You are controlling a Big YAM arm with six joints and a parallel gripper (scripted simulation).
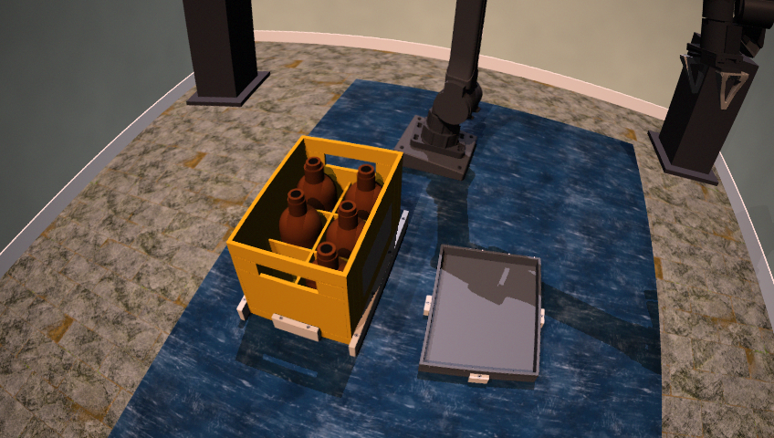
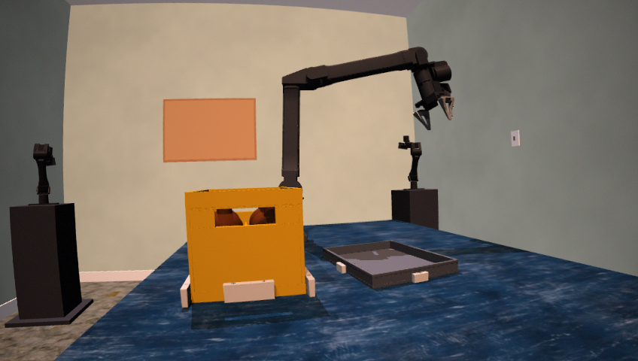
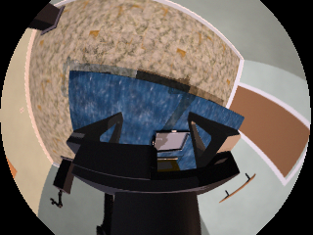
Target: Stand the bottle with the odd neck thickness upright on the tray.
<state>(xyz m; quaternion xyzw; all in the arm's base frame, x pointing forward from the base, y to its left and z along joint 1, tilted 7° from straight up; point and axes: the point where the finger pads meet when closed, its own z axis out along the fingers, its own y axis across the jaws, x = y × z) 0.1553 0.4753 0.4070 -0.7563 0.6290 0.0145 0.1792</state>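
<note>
My gripper is now 66 cm to the left of the orange crate, 29 cm above it and 22 cm short of it. The rest, counted from my hand: dark grey tray 38 cm to the right, 36 cm below, 27 cm ahead.
</note>
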